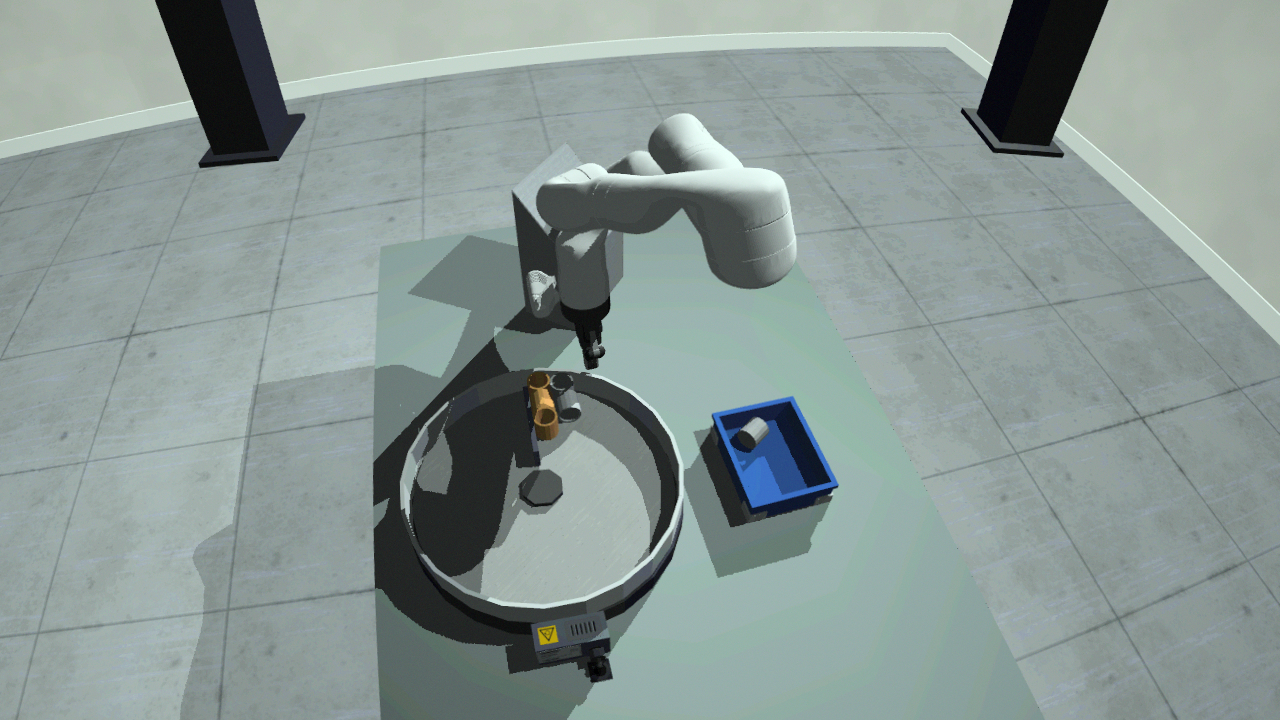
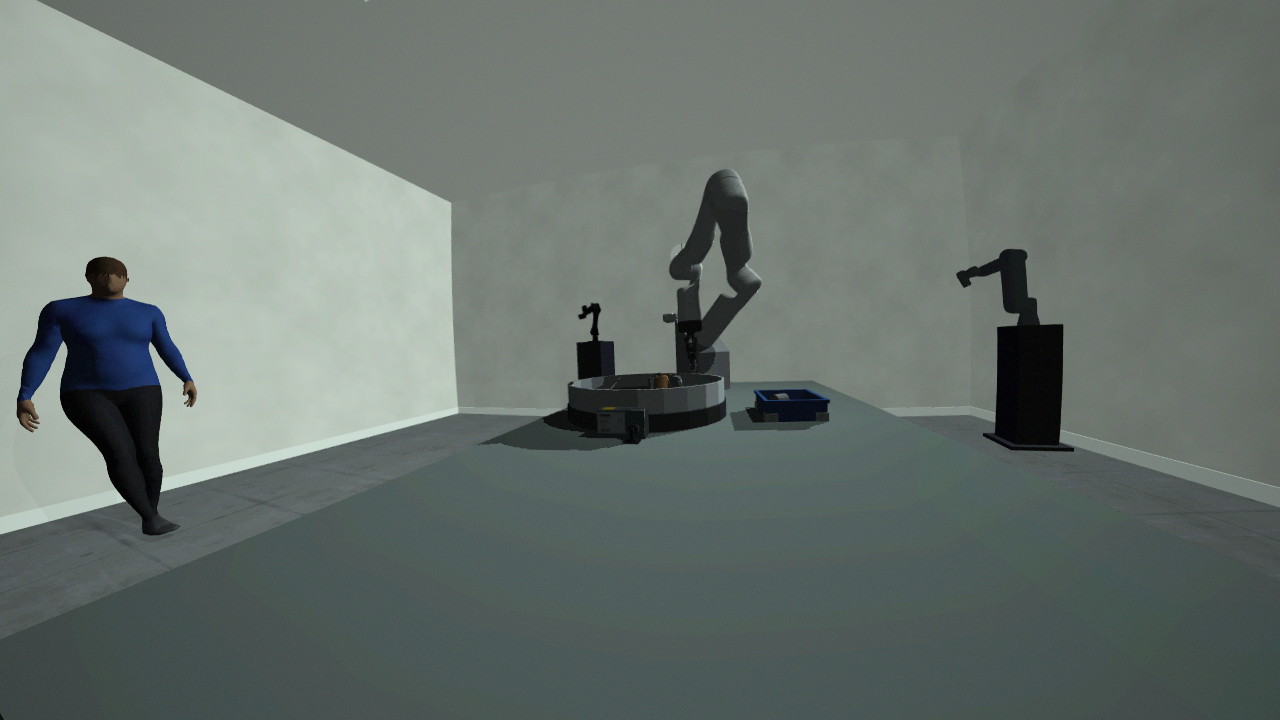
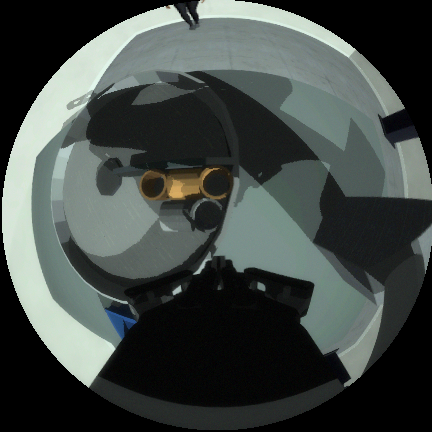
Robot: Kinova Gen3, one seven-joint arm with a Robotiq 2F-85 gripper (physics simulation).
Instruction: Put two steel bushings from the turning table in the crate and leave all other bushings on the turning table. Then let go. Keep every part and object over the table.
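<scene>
The turning table holds bushings at its back edge. Orange-bronze ones stand upright, front and back, with one lying between them. Beside them, one steel bushing stands upright near the rim and another steel bushing lies on its side. The blue crate holds one tilted steel bushing in its back left corner. My gripper is shut and empty, above and just behind the back rim, apart from the bushings.
A dark divider bar runs beside the bronze bushings. A dark hub is at the turning table's middle. A grey drive box sits at its front. A person is left of the table.
</scene>
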